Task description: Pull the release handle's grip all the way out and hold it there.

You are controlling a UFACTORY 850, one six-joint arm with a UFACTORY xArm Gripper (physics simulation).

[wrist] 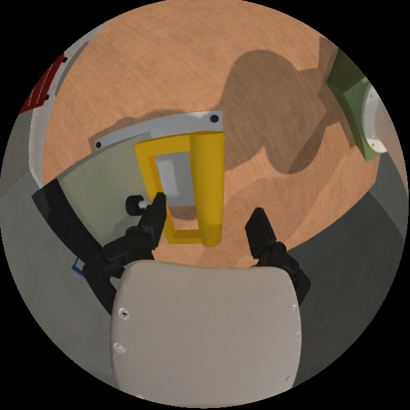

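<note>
The release handle's yellow grip [208, 185] is a thick rounded bar joined to a yellow rectangular frame. It stands in front of a pale green-grey housing [95, 185] with a dark cover [67, 225]. A short rod with a black collar [134, 205] shows between the housing and the yellow frame. My gripper [209, 211] is open and empty. Its left finger overlaps the lower left of the yellow frame in the view, and its right finger is to the right of the grip. The grip's lower end shows between the fingertips; whether it is level with them in depth I cannot tell.
A light grey base plate [175, 125] with dark bolts lies behind the handle on the wooden table [165, 55]. The green robot mount [352, 105] is at the right. A red slatted object [44, 86] is at the upper left. A blue item [78, 270] shows at the lower left.
</note>
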